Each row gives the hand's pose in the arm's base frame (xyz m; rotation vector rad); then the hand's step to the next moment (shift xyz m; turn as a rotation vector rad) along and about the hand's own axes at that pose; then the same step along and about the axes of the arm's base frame.
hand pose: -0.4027 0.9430 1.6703 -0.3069 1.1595 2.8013
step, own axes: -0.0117 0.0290 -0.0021 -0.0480 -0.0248 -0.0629
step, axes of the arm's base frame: 0.0070 -0.0221 0.0211 0.0602 -0.0275 -0.0499
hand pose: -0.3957 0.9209 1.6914 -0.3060 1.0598 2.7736
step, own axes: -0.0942 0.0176 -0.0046 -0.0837 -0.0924 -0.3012
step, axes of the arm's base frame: 0.0879 -0.0229 0.0310 0.1414 -0.1403 -0.2581
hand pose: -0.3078 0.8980 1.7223 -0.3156 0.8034 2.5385
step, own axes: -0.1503 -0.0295 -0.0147 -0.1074 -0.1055 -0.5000
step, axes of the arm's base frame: 0.1462 -0.0404 0.0256 0.1839 -0.2565 -0.4160
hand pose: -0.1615 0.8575 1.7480 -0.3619 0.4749 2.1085
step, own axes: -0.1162 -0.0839 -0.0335 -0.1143 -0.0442 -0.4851
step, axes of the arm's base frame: 0.1355 -0.0574 0.0037 0.1350 -0.2857 -0.3879
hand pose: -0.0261 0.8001 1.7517 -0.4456 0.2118 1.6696
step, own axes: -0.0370 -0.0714 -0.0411 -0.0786 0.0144 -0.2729
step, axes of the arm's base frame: 0.0804 -0.0387 -0.0139 0.0388 -0.1797 -0.2170
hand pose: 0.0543 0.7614 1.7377 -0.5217 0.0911 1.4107
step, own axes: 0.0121 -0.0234 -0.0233 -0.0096 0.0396 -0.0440
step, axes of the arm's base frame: 0.0301 0.0002 -0.0182 -0.0288 -0.0236 -0.0470
